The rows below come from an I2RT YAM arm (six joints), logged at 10 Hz.
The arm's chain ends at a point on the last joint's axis. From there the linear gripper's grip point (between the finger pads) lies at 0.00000 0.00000 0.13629 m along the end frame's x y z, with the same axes.
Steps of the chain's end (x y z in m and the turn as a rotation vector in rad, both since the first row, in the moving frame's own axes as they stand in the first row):
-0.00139 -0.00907 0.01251 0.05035 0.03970 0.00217
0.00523 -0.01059 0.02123 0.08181 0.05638 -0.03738
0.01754 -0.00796 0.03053 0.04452 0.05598 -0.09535
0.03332 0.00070 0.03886 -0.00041 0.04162 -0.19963
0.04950 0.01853 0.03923 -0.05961 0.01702 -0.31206
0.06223 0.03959 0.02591 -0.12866 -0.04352 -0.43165
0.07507 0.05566 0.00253 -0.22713 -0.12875 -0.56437
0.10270 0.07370 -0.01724 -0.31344 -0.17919 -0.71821
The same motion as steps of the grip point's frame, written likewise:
0.00402 -0.01592 0.01223 0.05035 0.03970 0.00217
0.01269 -0.02186 0.02056 0.08181 0.05638 -0.03738
0.02486 -0.01438 0.03018 0.04452 0.05598 -0.09535
0.03896 0.00019 0.03874 -0.00041 0.04162 -0.19963
0.05304 0.02616 0.03897 -0.05961 0.01702 -0.31206
0.06022 0.05779 0.02467 -0.12866 -0.04352 -0.43165
0.06709 0.08945 -0.00197 -0.22713 -0.12875 -0.56437
0.09536 0.12027 -0.02565 -0.31344 -0.17919 -0.71821

